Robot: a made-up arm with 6 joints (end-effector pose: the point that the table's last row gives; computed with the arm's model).
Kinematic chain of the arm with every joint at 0, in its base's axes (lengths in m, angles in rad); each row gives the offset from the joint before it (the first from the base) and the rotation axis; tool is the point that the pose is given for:
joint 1: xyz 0 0 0.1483 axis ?
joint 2: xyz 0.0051 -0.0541 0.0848 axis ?
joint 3: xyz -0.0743 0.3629 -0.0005 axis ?
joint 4: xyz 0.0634 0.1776 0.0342 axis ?
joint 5: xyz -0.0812 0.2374 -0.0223 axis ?
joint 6: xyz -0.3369 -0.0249 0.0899 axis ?
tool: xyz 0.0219 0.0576 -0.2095
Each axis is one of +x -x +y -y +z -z.
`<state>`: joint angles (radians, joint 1 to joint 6).
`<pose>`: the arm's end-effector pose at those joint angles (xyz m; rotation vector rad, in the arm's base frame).
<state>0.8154 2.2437 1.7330 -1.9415 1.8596 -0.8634</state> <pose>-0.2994 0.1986 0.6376 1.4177 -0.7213 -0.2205</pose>
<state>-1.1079 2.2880 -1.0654 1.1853 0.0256 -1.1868</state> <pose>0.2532 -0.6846 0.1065 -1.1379 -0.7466 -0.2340</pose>
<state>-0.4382 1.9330 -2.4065 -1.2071 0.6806 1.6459</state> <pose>0.1654 -0.0138 0.3953 0.5875 -1.6613 -1.9500</pose>
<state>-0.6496 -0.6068 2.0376 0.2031 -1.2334 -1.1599</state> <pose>0.1527 0.5267 0.4656 1.7645 -0.3392 -1.1362</pose>
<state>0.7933 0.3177 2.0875 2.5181 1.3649 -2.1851</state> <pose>0.3833 0.1750 0.8696 1.7411 1.8579 -1.1012</pose>
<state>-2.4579 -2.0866 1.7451 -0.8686 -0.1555 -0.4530</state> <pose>0.1021 0.6900 -0.1859 0.8201 -1.6508 0.0518</pose>
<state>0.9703 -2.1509 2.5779 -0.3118 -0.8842 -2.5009</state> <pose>0.3754 -0.0257 0.1618 -0.0800 -2.3931 0.8332</pose>
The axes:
joint 1: -z
joint 2: +x
joint 3: -z
joint 4: +x
joint 5: -y
joint 6: -x

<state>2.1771 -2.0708 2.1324 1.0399 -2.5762 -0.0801</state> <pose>0.2315 -0.0718 -0.0873 0.3466 0.2282 -2.6383</pose>
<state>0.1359 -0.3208 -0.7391 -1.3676 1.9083 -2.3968</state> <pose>-0.0983 -0.0393 -0.1420 0.4706 1.2538 2.2200</pose>
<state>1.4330 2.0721 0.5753 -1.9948 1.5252 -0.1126</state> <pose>-0.0427 0.1366 0.3705 -0.4180 -1.0305 -1.0987</pose>
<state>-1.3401 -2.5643 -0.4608 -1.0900 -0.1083 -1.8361</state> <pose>0.6214 -0.7526 0.0284 -1.7493 -0.8336 0.8275</pose>
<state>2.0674 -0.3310 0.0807 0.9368 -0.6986 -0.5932</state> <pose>0.7932 -0.0463 0.4126 1.3918 -0.7833 -1.7364</pose>
